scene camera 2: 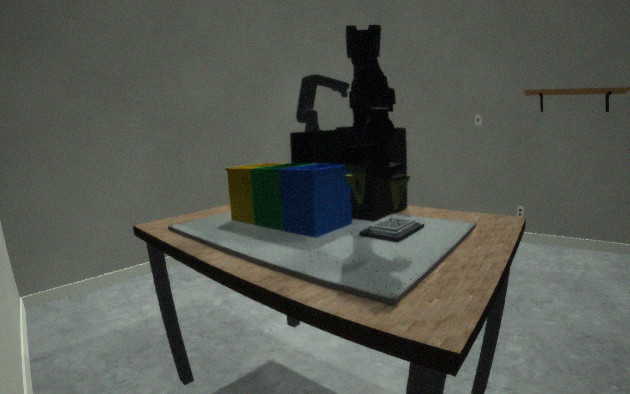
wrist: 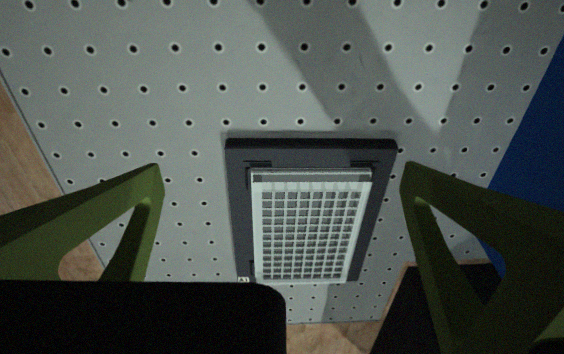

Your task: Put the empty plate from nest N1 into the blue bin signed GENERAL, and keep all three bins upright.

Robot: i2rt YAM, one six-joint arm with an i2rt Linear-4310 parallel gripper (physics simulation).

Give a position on a dark flat nest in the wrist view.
283, 152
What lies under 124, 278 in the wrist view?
The gripper.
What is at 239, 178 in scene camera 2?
A yellow bin.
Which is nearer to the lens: the green bin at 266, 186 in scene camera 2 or the blue bin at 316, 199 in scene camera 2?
The blue bin.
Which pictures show the green bin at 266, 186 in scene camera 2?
Scene camera 2 only.
